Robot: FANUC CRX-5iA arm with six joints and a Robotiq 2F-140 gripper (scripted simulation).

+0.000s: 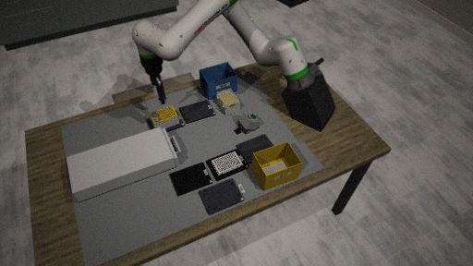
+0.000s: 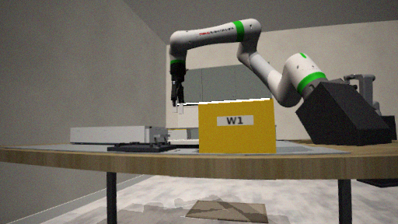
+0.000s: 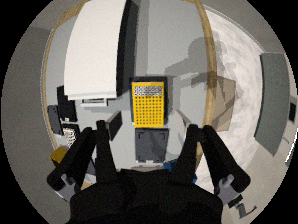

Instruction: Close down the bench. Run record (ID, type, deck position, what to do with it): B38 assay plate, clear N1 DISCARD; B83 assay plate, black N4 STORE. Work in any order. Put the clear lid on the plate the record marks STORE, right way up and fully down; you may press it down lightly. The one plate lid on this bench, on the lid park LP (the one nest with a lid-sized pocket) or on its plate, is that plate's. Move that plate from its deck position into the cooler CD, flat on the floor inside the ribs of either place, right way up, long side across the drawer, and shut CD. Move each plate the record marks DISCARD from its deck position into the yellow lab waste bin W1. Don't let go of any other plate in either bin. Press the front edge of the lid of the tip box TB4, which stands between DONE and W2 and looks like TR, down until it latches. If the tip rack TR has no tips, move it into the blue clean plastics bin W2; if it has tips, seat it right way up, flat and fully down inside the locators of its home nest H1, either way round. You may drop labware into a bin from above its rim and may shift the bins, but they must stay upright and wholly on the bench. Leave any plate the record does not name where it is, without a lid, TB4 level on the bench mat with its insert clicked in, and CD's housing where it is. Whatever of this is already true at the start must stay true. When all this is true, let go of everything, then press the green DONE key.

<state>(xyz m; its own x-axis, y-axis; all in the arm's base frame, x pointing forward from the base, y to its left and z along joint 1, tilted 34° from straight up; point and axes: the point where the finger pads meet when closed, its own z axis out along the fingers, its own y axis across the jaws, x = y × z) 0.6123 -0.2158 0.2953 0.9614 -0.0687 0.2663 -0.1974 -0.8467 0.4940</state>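
Now: hand 13 cm above the yellow tip rack TR and 1 cm past it. The rest, counted from my hand: clear lid 16 cm below, 15 cm to the left, 15 cm ahead; black plate 17 cm below, 15 cm to the left, 15 cm ahead; cooler drawer 18 cm ahead, 16 cm below, 15 cm to the left.
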